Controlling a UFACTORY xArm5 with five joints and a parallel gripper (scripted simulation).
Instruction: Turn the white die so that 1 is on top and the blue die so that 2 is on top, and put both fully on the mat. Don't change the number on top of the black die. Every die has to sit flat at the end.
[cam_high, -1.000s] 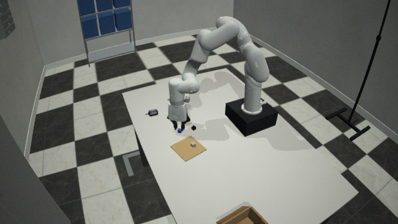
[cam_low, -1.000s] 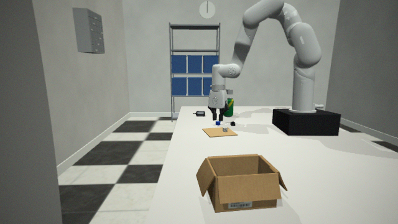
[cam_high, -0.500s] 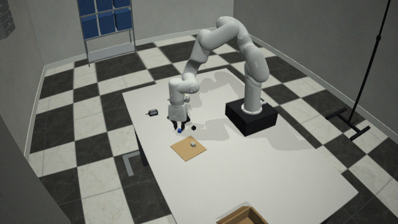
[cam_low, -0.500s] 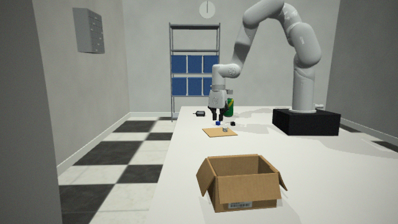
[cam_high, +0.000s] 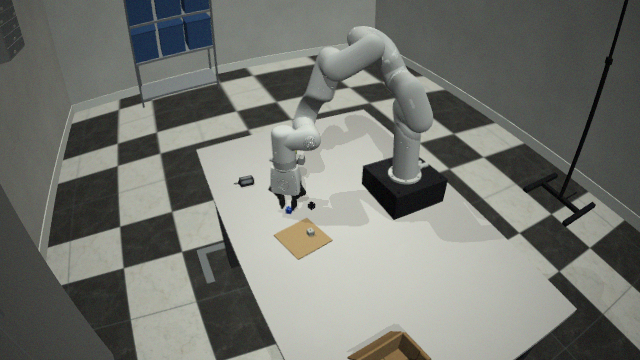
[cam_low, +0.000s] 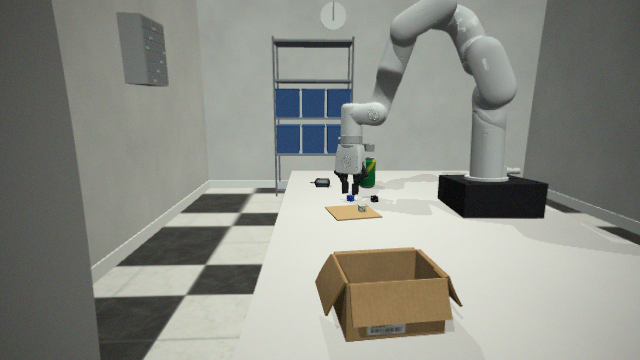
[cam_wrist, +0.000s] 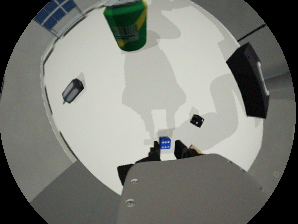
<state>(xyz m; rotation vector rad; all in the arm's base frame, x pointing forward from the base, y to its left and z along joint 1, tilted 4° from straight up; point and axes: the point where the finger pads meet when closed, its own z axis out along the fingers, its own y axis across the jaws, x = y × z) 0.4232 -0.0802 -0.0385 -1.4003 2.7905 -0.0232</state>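
The blue die lies 40 mm below my hand. The rest, counted from my hand: tan mat: 140 mm to the left, 40 mm below; black die: 80 mm behind, 40 mm below, 10 mm to the left; white die: 130 mm to the left, 30 mm below, 30 mm behind.
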